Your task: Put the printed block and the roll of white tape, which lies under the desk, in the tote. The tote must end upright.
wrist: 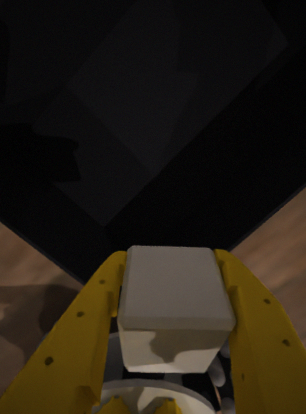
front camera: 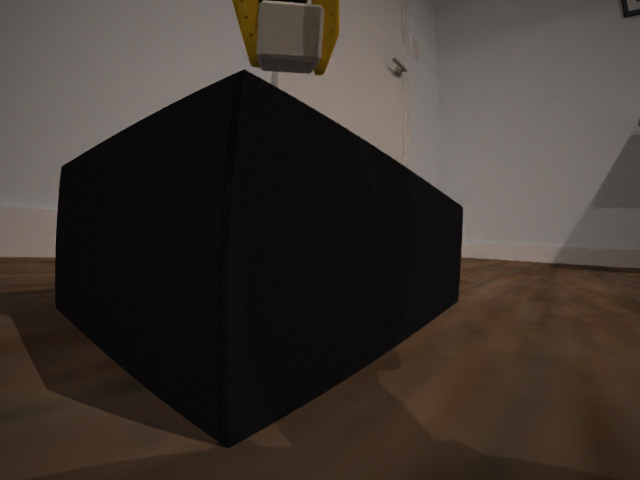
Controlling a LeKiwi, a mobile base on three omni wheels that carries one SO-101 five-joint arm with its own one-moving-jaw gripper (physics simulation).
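Places are measured from the arm's base along level axes (x back, y down, z right), in centimetres.
Where they show: hand, tool point: (wrist: 126, 263) (front camera: 260, 59); arm's base, link origin: (wrist: 140, 413).
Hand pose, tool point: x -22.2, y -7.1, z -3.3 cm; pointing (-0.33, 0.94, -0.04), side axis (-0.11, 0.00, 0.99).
Things, the pixels of their top centre, and the offset from my tool point. Level surfaces: height alone.
- black tote, top centre: (wrist: 197, 80) (front camera: 300, 186) dy +6.1, dx -8.4, dz +2.6 cm
- light grey printed block, top centre: (wrist: 178, 368) (front camera: 291, 9) dy -2.4, dx +1.5, dz +1.8 cm
- wooden floor, surface height: dy +16.1 cm
The black tote (front camera: 330, 248) (wrist: 210, 185) stands upright on the floor, one corner toward the base. In the wrist view its open top and dark inside show. My gripper (front camera: 290, 64) (wrist: 172, 260) is shut on the light grey printed block (front camera: 288, 33) (wrist: 172, 290), with a yellow jaw pressed on each side. In the front camera view the block is higher than the tote's near corner; in the wrist view it shows at the near corner, below the tote's opening. How far it is over the rim I cannot tell. The white tape does not show in either view.
The wooden floor (front camera: 542, 351) (wrist: 25, 260) runs around the tote. A pale door (front camera: 341, 87) and grey walls (front camera: 516, 129) stand behind it. Part of my base's white round plate (wrist: 150, 392) shows at the bottom of the wrist view. Shadows lie on the floor and inside the tote.
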